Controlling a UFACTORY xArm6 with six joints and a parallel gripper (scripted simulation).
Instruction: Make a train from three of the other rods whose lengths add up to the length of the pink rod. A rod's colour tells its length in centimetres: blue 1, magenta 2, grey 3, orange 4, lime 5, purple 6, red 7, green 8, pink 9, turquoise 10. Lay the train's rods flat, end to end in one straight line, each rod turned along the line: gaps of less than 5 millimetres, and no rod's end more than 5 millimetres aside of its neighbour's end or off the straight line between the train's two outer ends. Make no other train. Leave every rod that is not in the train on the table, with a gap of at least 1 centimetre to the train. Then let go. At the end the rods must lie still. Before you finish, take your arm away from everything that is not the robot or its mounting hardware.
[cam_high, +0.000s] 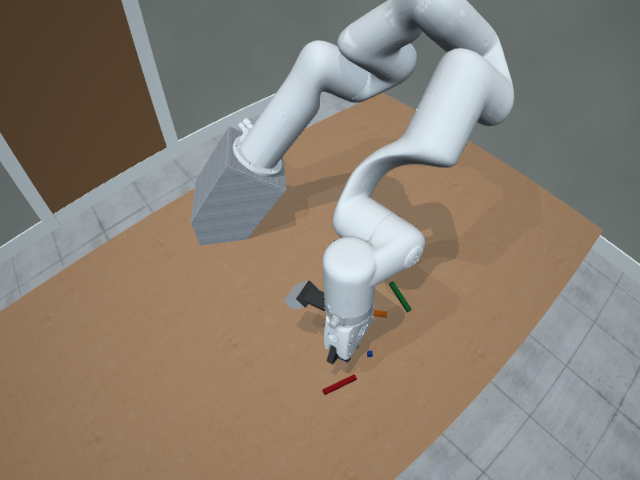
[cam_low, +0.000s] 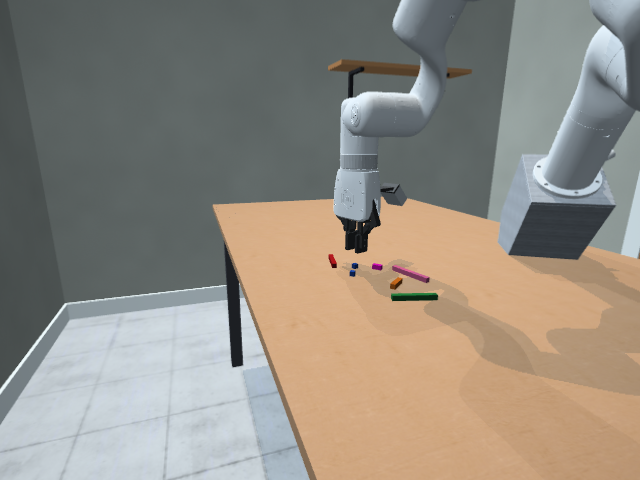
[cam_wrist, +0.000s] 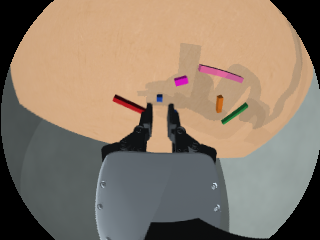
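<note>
My gripper is now 6 cm above the magenta rod, 4 cm past it and 2 cm to the right of it. The rest, counted from my hand: pink rod (9 cm behind, 8 cm to the left, 6 cm below); red rod (6 cm below, 5 cm to the right, 4 cm ahead); orange rod (12 cm to the left, 6 cm below, 4 cm behind).
</note>
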